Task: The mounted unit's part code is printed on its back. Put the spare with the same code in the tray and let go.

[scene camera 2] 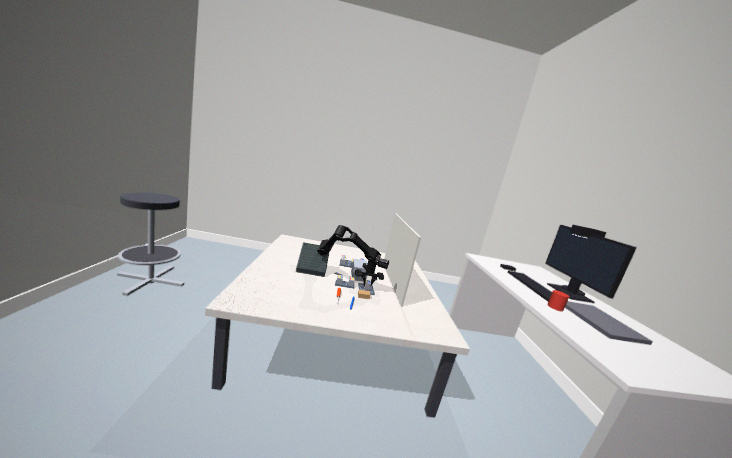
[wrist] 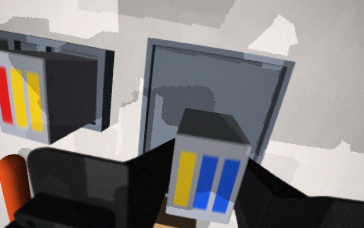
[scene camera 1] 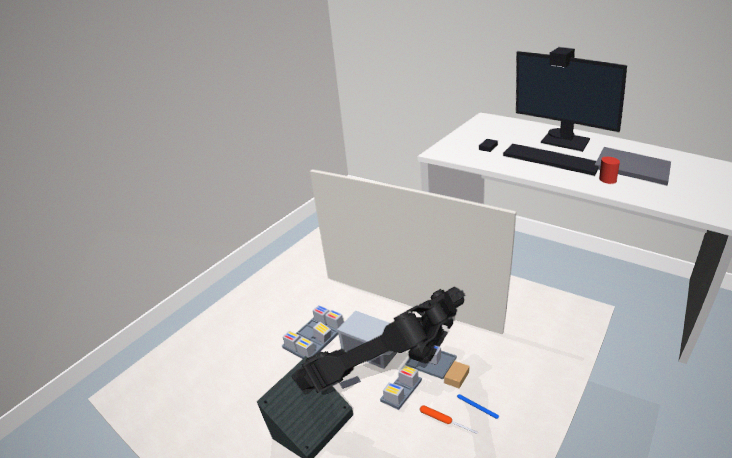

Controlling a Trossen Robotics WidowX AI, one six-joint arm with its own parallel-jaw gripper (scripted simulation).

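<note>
A white panel (scene camera 2: 403,243) is part of the scene, as are a grey mounted unit (scene camera 1: 359,328) and a grey tray (wrist: 251,87). The gripper (wrist: 203,149) is visible too.
</note>
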